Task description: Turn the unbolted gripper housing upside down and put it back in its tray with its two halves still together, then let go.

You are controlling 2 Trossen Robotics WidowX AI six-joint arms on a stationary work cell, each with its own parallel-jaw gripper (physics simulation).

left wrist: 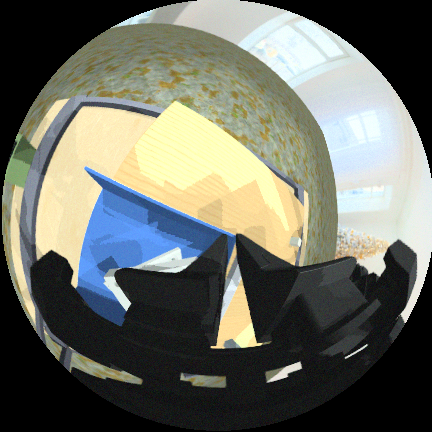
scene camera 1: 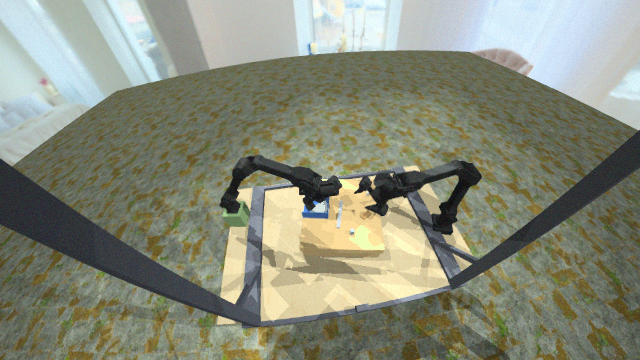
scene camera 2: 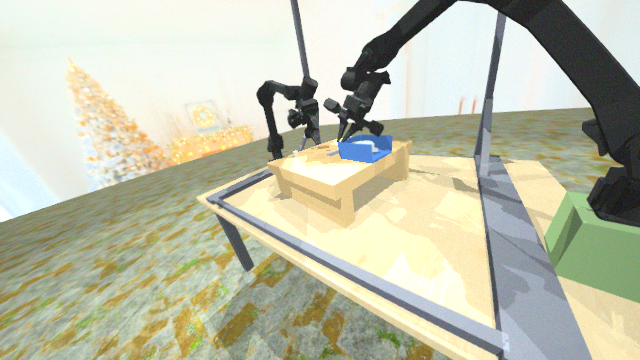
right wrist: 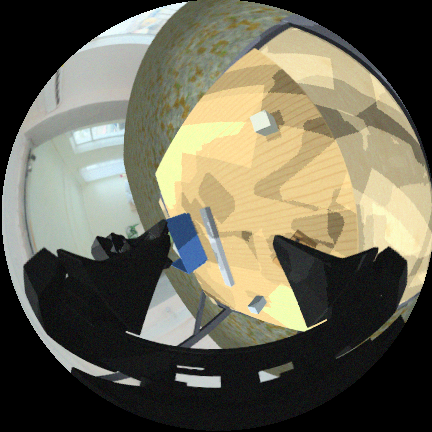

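Seen in the pictures: left gripper, between the fingertips: [left wrist: 230, 238] [scene camera 2: 338, 143] [right wrist: 166, 220]; right gripper, between the fingertips: [scene camera 1: 359, 200] [scene camera 2: 318, 136] [right wrist: 222, 240]; left arm's base, origin of its link: [scene camera 1: 233, 208] [scene camera 2: 628, 214]; right arm's base, origin of its link: [scene camera 1: 442, 222].
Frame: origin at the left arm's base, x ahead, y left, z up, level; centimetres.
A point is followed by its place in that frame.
Observation:
The white gripper housing [scene camera 2: 367, 145] [left wrist: 172, 257] {z 3.8, x 47.4, y -2.3 cm} lies inside the blue tray [scene camera 1: 316, 215] {z 5.8, x 44.7, y -9.0 cm} [scene camera 2: 356, 153] {z 5.4, x 43.9, y 1.7 cm} [left wrist: 150, 207] {z 5.8, x 44.1, y 1.6 cm} [right wrist: 192, 250] {z 5.4, x 50.2, y -6.0 cm}; my left finger hides much of it in the left wrist view. I cannot tell how its two halves sit. My left gripper [scene camera 2: 341, 140] {z 7.9, x 50.5, y 1.1 cm} [left wrist: 230, 238] {z 7.9, x 50.5, y 1.1 cm} is nearly closed, its fingertips at the tray's corner, beside the housing. No part of the housing shows between the fingers. My right gripper [scene camera 1: 362, 200] {z 8.8, x 64.6, y -3.7 cm} [scene camera 2: 310, 146] {z 8.8, x 64.6, y -3.7 cm} [right wrist: 222, 240] {z 8.8, x 64.6, y -3.7 cm} is open and empty, above the platform on the side away from the tray.
The tray stands on a raised wooden platform [scene camera 1: 340, 242] {z 3.0, x 54.8, y -21.4 cm} [scene camera 2: 330, 175] {z 3.0, x 44.4, y 12.8 cm}. A grey bar [scene camera 1: 339, 215] {z 4.0, x 55.2, y -8.4 cm} [right wrist: 215, 245] {z 4.0, x 56.1, y -6.0 cm} lies beside it. A small grey cube [scene camera 1: 352, 231] {z 5.5, x 60.1, y -17.7 cm} [right wrist: 257, 304] {z 4.9, x 60.8, y -16.5 cm}, a pale block [right wrist: 262, 122] {z 5.0, x 70.5, y 3.7 cm} and a brown piece [scene camera 1: 367, 215] {z 3.8, x 68.1, y -8.9 cm} lie farther along. A green block [scene camera 2: 600, 255] {z -4.5, x 2.1, y 5.0 cm} stands under the left arm's base.

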